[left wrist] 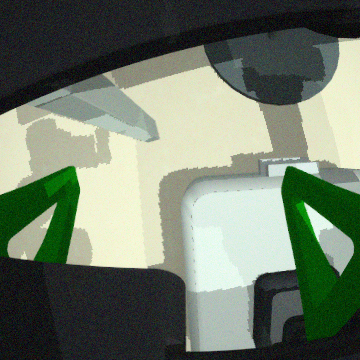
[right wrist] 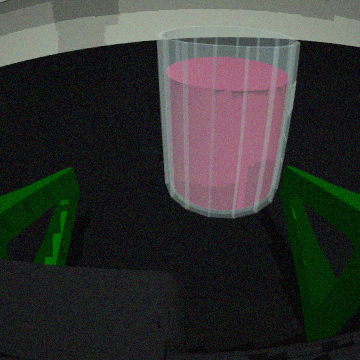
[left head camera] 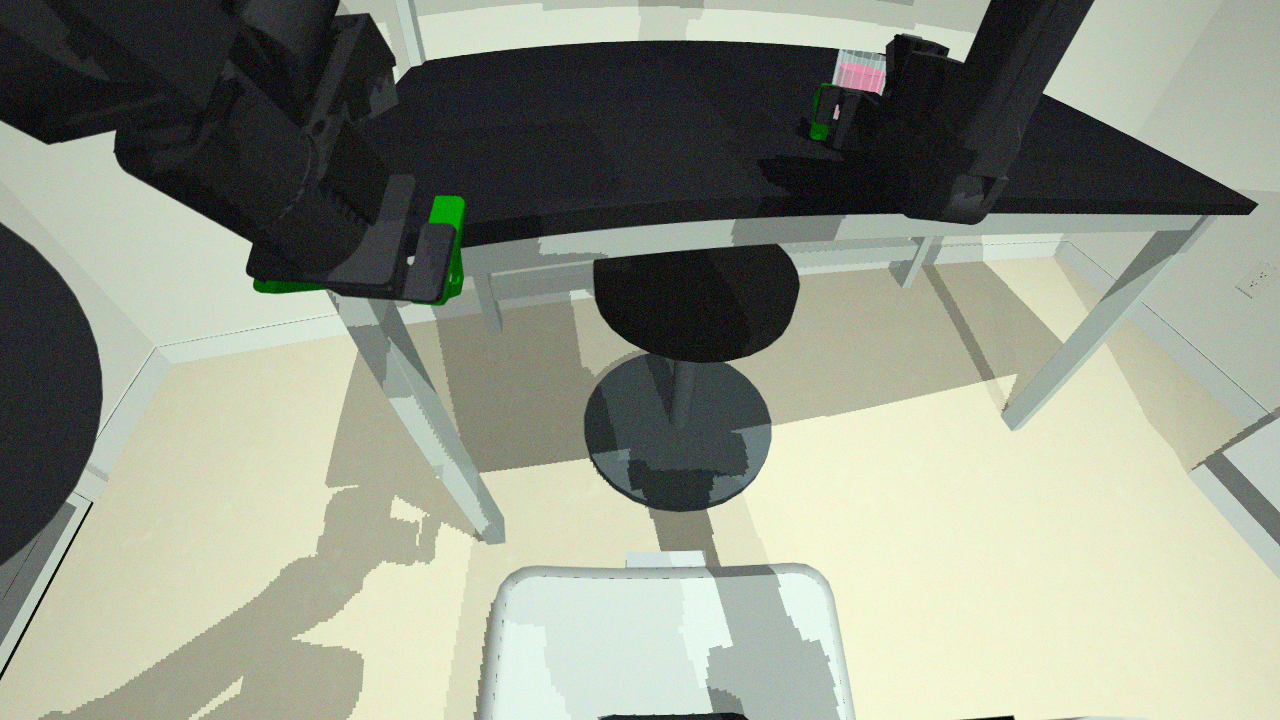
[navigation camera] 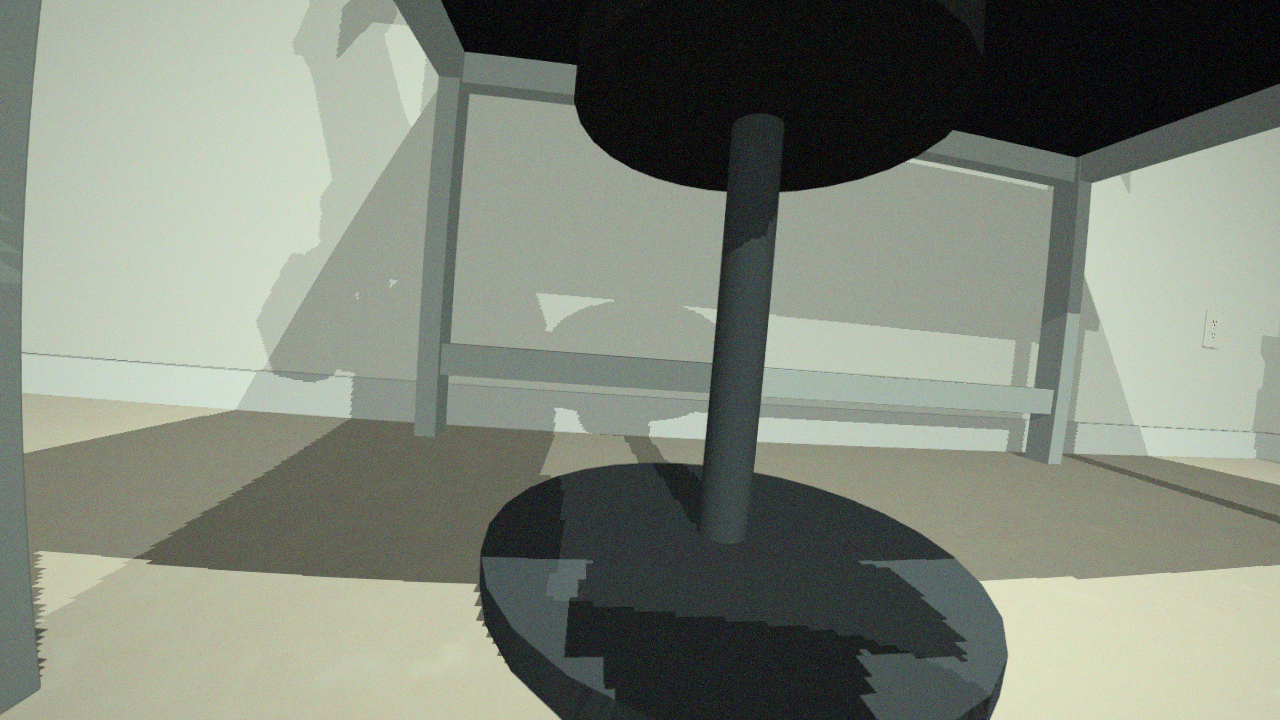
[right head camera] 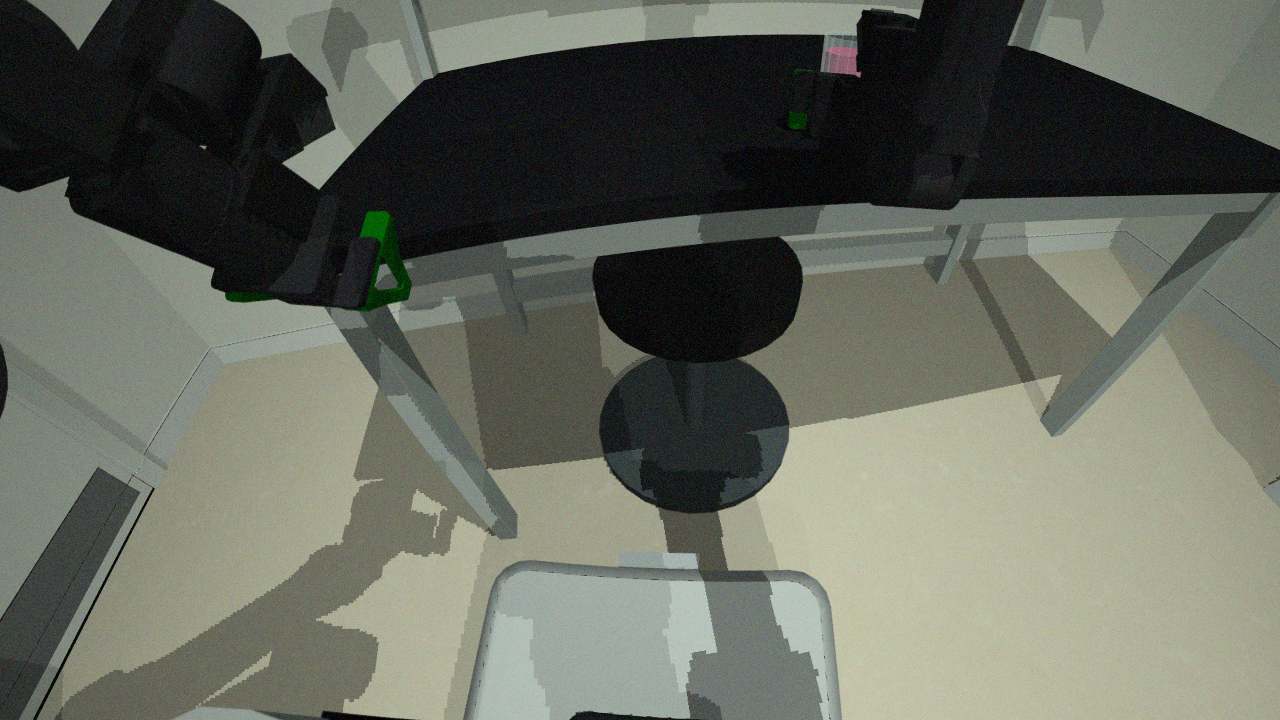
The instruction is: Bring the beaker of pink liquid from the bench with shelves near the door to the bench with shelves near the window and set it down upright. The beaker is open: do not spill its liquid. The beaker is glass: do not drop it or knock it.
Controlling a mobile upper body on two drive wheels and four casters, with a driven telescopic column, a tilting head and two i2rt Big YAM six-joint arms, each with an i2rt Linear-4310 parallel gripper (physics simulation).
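The glass beaker of pink liquid point(left head camera: 861, 75) point(right head camera: 839, 59) point(right wrist: 227, 130) stands upright on the black bench top point(left head camera: 626, 134) point(right head camera: 581, 134) point(right wrist: 100, 110), at its right part in the head views. My right gripper point(left head camera: 836, 112) point(right head camera: 805, 105) point(right wrist: 179, 178) is open and low over the bench. In the right wrist view the beaker is just beyond the fingertips, right of the middle between them and close to the right-hand finger. The arm hides part of the beaker in the head views. My left gripper point(left head camera: 366, 288) point(right head camera: 299, 298) point(left wrist: 180, 177) is open and empty, off the bench's front left corner.
A round black stool seat point(left head camera: 698, 308) point(right head camera: 698, 304) stands at the bench's front edge, on a round base point(left head camera: 677, 438) point(right head camera: 693, 438) point(navigation camera: 742, 608). Grey bench legs point(left head camera: 1100, 331) point(right head camera: 1154, 322) stand either side. My white base point(left head camera: 608, 644) point(right head camera: 599, 644) is in front. A dark surface point(left head camera: 44, 385) is at the left.
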